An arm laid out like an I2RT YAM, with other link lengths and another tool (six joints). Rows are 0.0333 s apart.
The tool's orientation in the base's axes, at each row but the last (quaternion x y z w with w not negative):
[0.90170 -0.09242 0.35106 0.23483]
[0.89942 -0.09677 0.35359 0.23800]
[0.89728 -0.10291 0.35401 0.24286]
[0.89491 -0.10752 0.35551 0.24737]
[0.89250 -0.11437 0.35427 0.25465]
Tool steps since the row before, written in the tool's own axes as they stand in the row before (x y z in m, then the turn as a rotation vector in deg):
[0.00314 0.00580 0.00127 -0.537 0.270 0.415]
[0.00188 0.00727 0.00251 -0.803 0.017 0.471]
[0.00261 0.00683 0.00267 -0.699 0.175 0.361]
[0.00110 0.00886 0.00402 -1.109 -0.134 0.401]
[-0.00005 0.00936 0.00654 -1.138 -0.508 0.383]
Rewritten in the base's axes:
[0.00114 -0.00569 0.00339 -0.240 -0.437 -0.533]
[0.00037 -0.00757 0.00230 -0.315 -0.244 -0.841]
[0.00103 -0.00727 0.00258 -0.360 -0.325 -0.643]
[-0.00012 -0.00968 0.00149 -0.520 -0.075 -1.064]
[0.00012 -0.01140 -0.00059 -0.407 0.251 -1.213]

